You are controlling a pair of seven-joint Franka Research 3 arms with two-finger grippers.
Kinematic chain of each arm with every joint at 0, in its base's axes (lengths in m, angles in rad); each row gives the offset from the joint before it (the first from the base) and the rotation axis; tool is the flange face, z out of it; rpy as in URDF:
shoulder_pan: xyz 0 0 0.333 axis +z
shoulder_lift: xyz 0 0 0 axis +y
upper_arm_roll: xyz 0 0 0.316 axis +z
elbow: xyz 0.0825 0 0 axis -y
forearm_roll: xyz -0.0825 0 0.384 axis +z
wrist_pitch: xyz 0 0 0 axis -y
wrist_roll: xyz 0.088 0 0 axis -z
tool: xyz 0 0 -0.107 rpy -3.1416 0 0
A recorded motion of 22 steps. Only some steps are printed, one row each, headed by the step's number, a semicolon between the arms.
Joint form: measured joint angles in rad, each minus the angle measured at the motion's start. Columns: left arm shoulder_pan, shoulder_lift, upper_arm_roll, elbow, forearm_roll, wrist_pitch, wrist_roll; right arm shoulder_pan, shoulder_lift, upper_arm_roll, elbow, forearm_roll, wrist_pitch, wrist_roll.
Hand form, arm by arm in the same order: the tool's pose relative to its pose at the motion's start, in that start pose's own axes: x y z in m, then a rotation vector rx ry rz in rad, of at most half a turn. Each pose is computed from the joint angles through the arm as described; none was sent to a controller.
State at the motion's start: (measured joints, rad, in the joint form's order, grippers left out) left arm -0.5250 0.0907 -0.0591 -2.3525 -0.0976 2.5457 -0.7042; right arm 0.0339 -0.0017 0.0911 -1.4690 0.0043 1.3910 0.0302
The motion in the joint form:
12: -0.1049 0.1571 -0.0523 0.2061 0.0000 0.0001 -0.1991; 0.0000 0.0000 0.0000 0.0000 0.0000 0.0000 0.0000
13: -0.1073 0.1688 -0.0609 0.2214 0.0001 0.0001 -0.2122; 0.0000 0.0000 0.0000 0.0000 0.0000 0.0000 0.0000
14: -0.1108 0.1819 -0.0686 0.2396 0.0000 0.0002 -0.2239; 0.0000 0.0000 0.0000 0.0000 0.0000 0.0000 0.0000
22: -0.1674 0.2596 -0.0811 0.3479 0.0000 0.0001 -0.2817; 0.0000 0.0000 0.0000 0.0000 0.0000 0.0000 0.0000
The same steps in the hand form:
12: -0.0239 0.1027 0.0112 -0.0569 -0.0072 -0.0467; 0.0000 0.0000 0.0000 0.0000 0.0000 0.0000
13: -0.0263 0.1099 0.0121 -0.0623 -0.0096 -0.0498; 0.0000 0.0000 0.0000 0.0000 0.0000 0.0000
14: -0.0283 0.1179 0.0127 -0.0691 -0.0115 -0.0515; 0.0000 0.0000 0.0000 0.0000 0.0000 0.0000
22: -0.0450 0.1654 0.0174 -0.1040 -0.0191 -0.0459; 0.0000 0.0000 0.0000 0.0000 0.0000 0.0000

